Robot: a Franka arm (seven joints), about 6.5 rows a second.
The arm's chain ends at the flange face. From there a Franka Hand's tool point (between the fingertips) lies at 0.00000 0.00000 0.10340 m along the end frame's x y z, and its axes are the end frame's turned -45 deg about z.
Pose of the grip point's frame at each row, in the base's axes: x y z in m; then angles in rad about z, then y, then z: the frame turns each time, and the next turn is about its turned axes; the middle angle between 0 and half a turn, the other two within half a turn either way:
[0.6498 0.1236 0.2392 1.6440 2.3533 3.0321]
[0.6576 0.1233 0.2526 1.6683 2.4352 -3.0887]
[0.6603 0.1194 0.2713 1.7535 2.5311 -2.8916]
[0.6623 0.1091 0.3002 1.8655 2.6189 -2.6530]
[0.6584 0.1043 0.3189 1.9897 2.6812 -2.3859]
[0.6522 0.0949 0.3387 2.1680 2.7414 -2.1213]
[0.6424 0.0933 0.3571 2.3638 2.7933 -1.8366]
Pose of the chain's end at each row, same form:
[0.6552 0.0505 0.3121 1.6440 2.3533 -2.4657]
[0.6641 0.0565 0.3313 1.6683 2.4352 -2.3033]
[0.6711 0.0611 0.3560 1.7535 2.5311 -2.1062]
[0.6773 0.0597 0.3898 1.8655 2.6189 -1.8676]
[0.6771 0.0623 0.4115 1.9897 2.6812 -1.6005]
[0.6749 0.0616 0.4339 2.1680 2.7414 -1.3359]
[0.6675 0.0685 0.4543 2.3638 2.7933 -1.0512]

